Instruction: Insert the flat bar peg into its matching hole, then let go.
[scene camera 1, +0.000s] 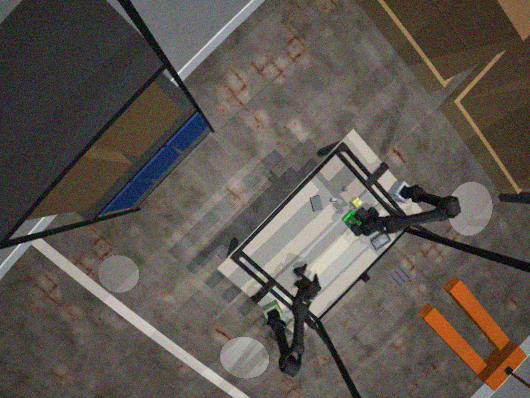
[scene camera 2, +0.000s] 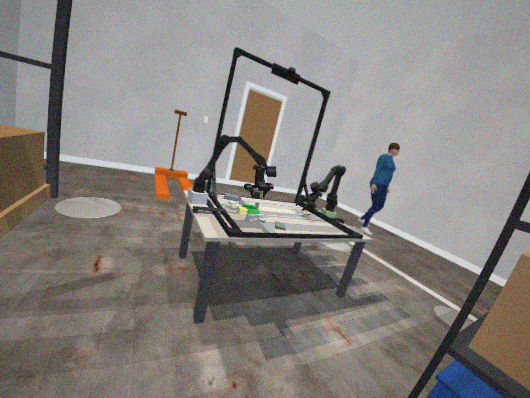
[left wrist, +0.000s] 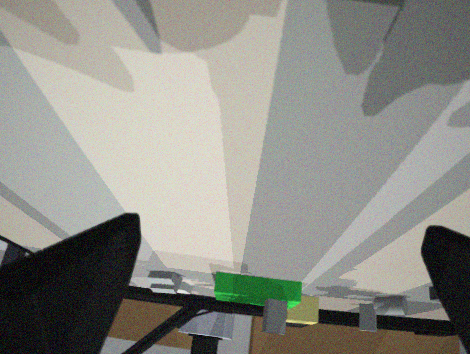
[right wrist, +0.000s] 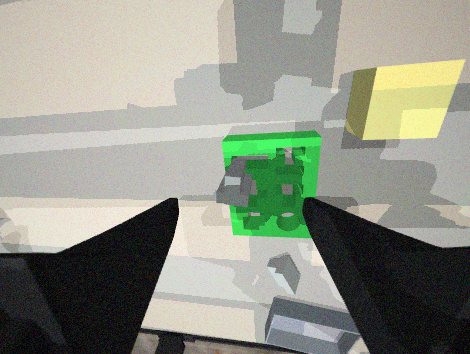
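Observation:
A green block (right wrist: 309, 175) (scene camera 1: 349, 216) (scene camera 2: 250, 208) (left wrist: 255, 289) with several shaped holes lies on the table. The grey flat bar peg (right wrist: 233, 187) (left wrist: 275, 315) sits in the slot on the block's left side, sticks out of it and leans a little. My right gripper (right wrist: 241, 204) (scene camera 1: 360, 219) (scene camera 2: 258, 193) is open just above the block, with its fingers apart on either side of it and touching nothing. My left gripper (scene camera 1: 303, 272) (scene camera 2: 309, 202) is open and empty at the far end of the table.
A yellow block (right wrist: 382, 102) (scene camera 1: 356, 202) (scene camera 2: 242, 211) lies beside the green block. Loose grey pieces (right wrist: 284, 270) (scene camera 1: 315, 202) and a grey tray (right wrist: 311, 321) (scene camera 1: 380, 241) lie on the table. A black frame (scene camera 2: 229, 221) rims the table. A person (scene camera 2: 380, 183) walks behind.

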